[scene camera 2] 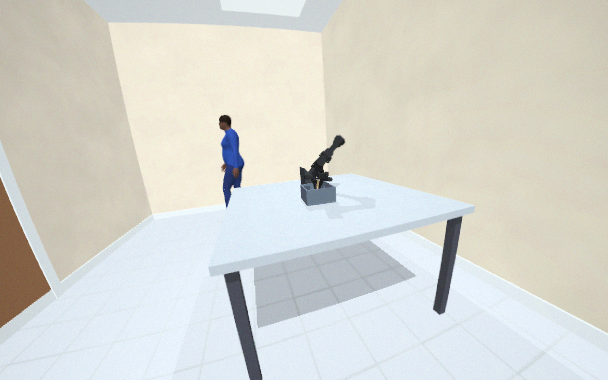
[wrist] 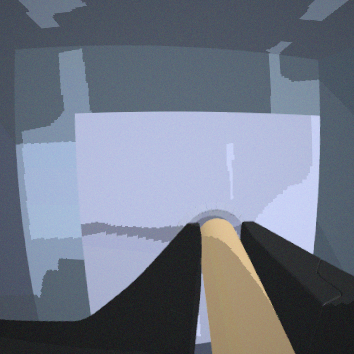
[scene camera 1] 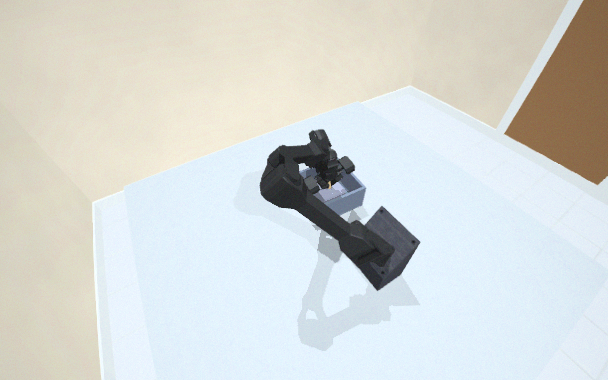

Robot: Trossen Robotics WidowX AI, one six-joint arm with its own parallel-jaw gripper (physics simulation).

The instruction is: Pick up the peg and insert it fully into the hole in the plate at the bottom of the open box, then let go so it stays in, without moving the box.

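Where they show: gripper, fingertip midpoint: (wrist: 219,233) (scene camera 1: 329,186); arm's base, origin of the base link: (scene camera 2: 309,174) (scene camera 1: 379,250).
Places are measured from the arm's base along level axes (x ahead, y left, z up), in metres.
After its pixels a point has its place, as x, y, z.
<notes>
My gripper (wrist: 219,233) @[0.315, -0.091, -0.059] is shut on the tan, round peg (wrist: 235,280) @[0.319, -0.082, -0.021] (scene camera 1: 330,185) @[0.306, -0.089, -0.045] (scene camera 2: 318,184) @[0.319, -0.080, -0.013], with a finger on each side of it. The gripper is over the open blue-grey box (scene camera 1: 345,202) @[0.217, -0.082, -0.055] (scene camera 2: 322,195) @[0.407, -0.099, -0.065]. The pale lilac plate (wrist: 165,155) @[0.345, -0.078, -0.062] lies on the box's bottom. In the wrist view the peg's far end covers most of the hole (wrist: 216,214) @[0.321, -0.092, -0.061], whose grey rim shows as an arc beyond the tip. Whether the tip is inside the hole or above it is hard to tell.
The box walls (wrist: 170,80) @[0.379, -0.094, -0.112] surround the plate and the fingers. The arm's dark base (scene camera 1: 397,240) @[-0.020, -0.037, 0.041] stands on the white table (scene camera 1: 225,300) @[0.195, 0.410, -0.120] (scene camera 2: 280,230) @[0.634, -0.436, -0.120] near the box. A person in blue (scene camera 2: 231,150) stands behind the table.
</notes>
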